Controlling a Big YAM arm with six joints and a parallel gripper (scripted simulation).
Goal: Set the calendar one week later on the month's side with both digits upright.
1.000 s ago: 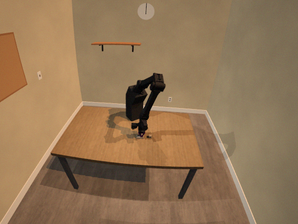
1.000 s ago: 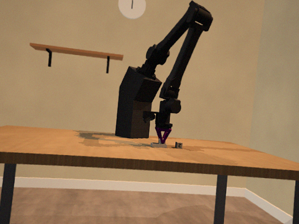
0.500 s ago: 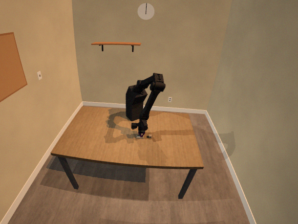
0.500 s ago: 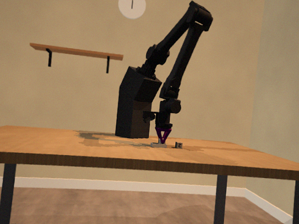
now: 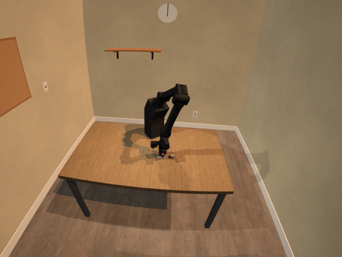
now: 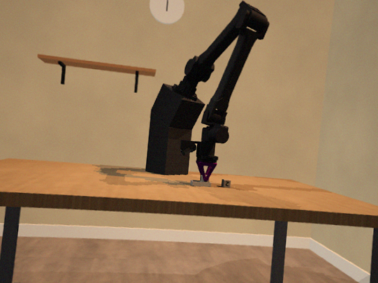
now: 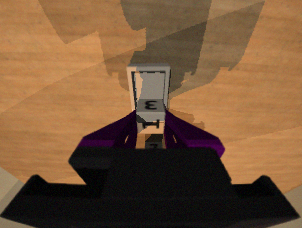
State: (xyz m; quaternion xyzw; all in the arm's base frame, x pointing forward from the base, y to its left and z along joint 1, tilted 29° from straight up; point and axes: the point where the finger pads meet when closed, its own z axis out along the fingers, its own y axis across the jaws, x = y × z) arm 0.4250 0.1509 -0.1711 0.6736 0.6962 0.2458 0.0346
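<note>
Now: the tray 20 mm to the right of my hand and 20 mm below it.
</note>
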